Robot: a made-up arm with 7 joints.
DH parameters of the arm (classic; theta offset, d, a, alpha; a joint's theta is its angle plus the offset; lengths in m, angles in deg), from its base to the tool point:
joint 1: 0 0.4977 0 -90
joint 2: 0 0 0 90
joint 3: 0 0.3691 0.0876 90
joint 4: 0 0 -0.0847 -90
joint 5: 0 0.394 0 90
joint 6: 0 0 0.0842 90
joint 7: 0 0 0 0
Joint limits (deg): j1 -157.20..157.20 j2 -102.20..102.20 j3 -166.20..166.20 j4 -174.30..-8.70 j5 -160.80..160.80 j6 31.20..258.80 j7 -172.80..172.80
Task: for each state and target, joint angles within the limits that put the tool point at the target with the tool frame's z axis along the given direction. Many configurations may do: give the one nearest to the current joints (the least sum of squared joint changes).
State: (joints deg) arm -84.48 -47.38 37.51 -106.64 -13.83 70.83 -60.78
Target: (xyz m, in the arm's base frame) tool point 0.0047 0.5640 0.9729 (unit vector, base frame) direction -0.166 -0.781 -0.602
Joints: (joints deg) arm -101.76 -89.52 -11.24 -66.49 -13.31 31.20 -60.78
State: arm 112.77 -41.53 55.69 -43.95 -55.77 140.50 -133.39
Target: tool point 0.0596 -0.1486 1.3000 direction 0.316 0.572 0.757
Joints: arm 122.60 -36.91 -6.10 -49.57 -70.56 148.24 -133.39
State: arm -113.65 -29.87 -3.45 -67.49 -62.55 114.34 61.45
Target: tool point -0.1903 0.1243 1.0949 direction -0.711 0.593 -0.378
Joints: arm -137.44 -55.03 -25.11 -109.43 -75.47 105.56 61.45
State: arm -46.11 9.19 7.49 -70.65 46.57 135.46 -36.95
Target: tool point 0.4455 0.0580 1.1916 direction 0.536 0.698 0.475
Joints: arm -6.56 14.27 37.58 -38.72 63.52 153.32 -36.95
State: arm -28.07 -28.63 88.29 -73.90 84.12 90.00 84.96
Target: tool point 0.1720 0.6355 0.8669 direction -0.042 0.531 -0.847
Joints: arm -49.04 -49.90 87.25 -82.71 75.05 103.99 84.96
